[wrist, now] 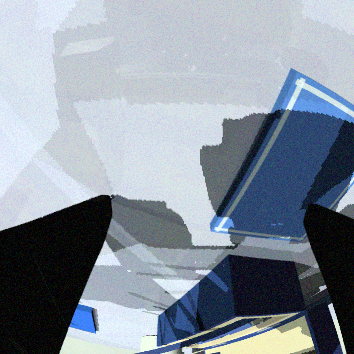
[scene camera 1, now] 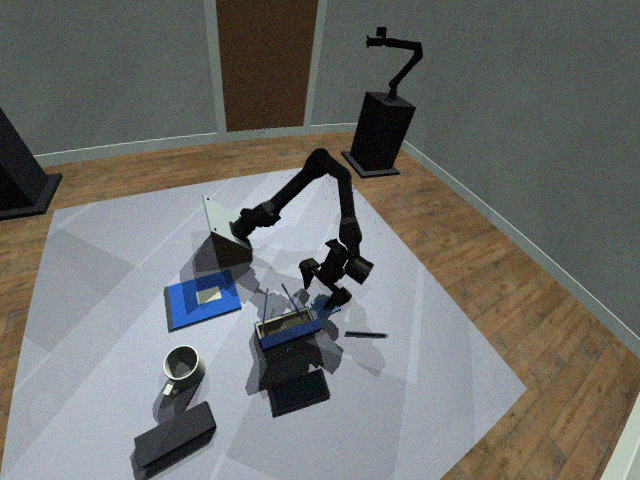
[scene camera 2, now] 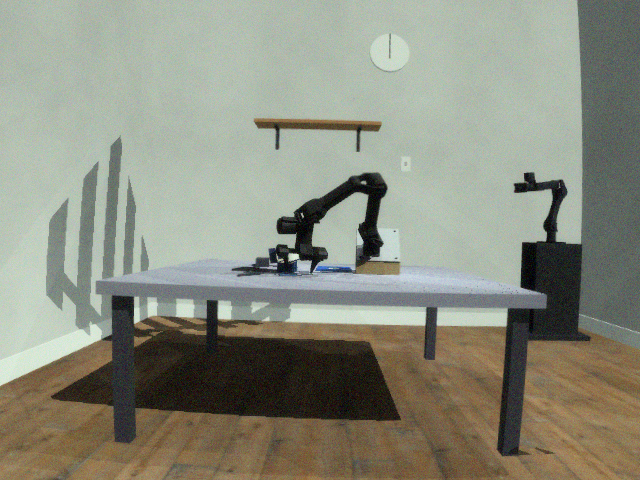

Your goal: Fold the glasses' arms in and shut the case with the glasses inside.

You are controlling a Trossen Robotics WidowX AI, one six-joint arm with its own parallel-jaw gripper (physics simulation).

Labels:
my gripper: wrist; scene camera 1; scene camera 2 298,272
same spot on my gripper: (wrist: 54,254) = (scene camera 1: 311,279)

